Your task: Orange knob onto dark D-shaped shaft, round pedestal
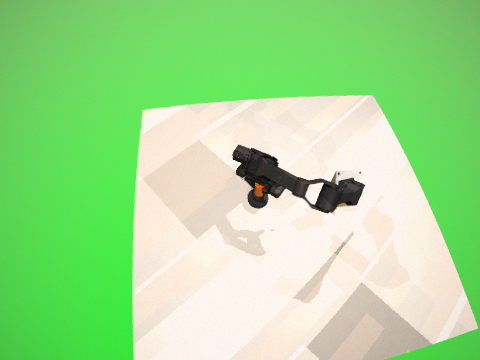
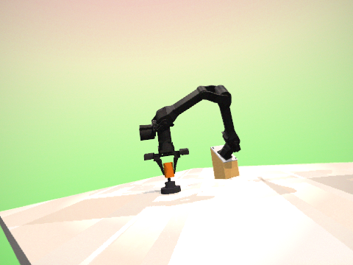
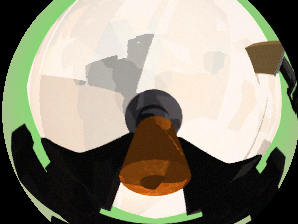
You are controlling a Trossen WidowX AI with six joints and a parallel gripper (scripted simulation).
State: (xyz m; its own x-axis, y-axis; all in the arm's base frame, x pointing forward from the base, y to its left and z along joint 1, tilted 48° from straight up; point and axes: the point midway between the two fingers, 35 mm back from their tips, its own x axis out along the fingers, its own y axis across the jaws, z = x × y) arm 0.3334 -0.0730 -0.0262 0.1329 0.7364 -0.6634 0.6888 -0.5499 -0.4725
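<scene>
The orange knob lies 20 mm above my gripper tip. From my gripper tip the other things lie so: dark round pedestal 40 mm below.
</scene>
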